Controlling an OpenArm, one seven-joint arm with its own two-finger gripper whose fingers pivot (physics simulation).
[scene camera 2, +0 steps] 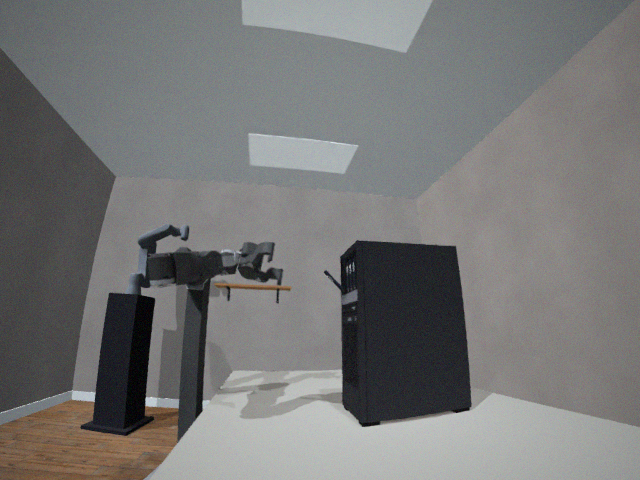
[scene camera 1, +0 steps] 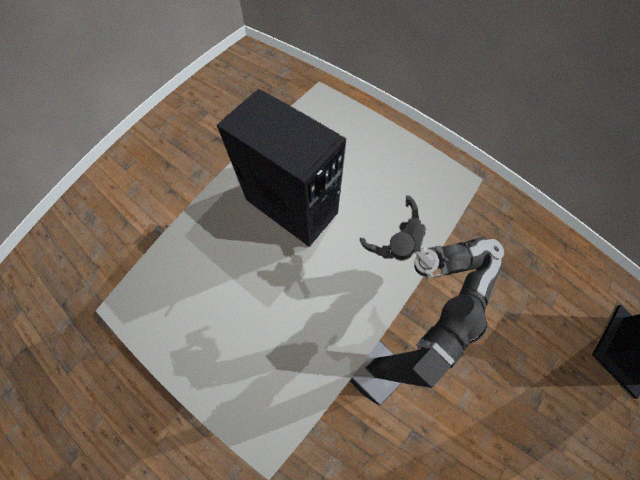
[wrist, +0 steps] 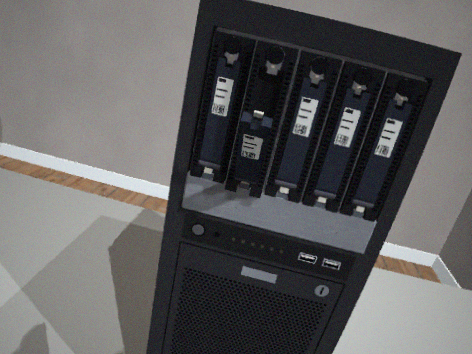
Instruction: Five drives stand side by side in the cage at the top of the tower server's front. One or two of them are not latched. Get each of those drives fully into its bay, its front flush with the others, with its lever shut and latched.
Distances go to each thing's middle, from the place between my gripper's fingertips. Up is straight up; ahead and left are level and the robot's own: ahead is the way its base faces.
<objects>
I see the drive lever (wrist: 253,136) 170 mm ahead of my hand, 40 mm below it and 30 mm to the left of it. Also, from my hand: black tower server (scene camera 2: 404,346): 360 mm ahead, 180 mm below, 30 mm to the left.
</objects>
